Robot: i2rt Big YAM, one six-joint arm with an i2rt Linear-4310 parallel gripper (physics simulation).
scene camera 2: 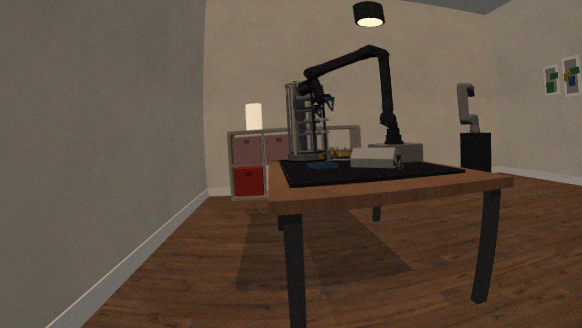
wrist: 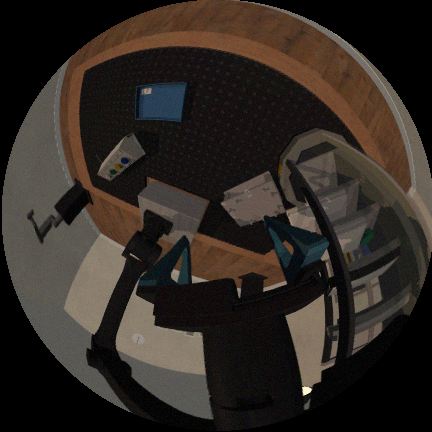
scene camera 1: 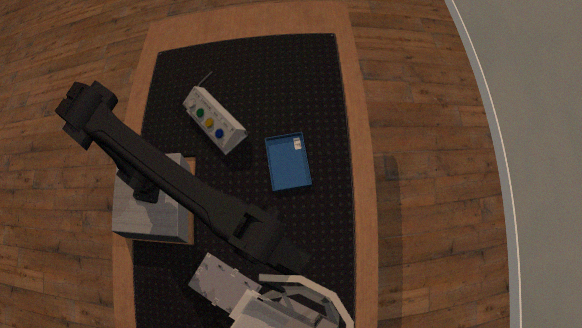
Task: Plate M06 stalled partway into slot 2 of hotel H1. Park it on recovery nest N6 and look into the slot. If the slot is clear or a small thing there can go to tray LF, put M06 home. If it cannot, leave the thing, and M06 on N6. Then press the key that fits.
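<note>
The wrist view gives me my gripper [wrist: 224,229], open and holding nothing, along with a blue tray [wrist: 165,101] and a grey flat plate [wrist: 259,203]. In scene camera 1 I see the tray [scene camera 1: 287,158] and the plate [scene camera 1: 218,283] again, and there, too, are a slotted rack tower [scene camera 1: 290,293] and a white button box [scene camera 1: 225,131]. Scene camera 2 shows me the tower [scene camera 2: 305,145] as well.
</note>
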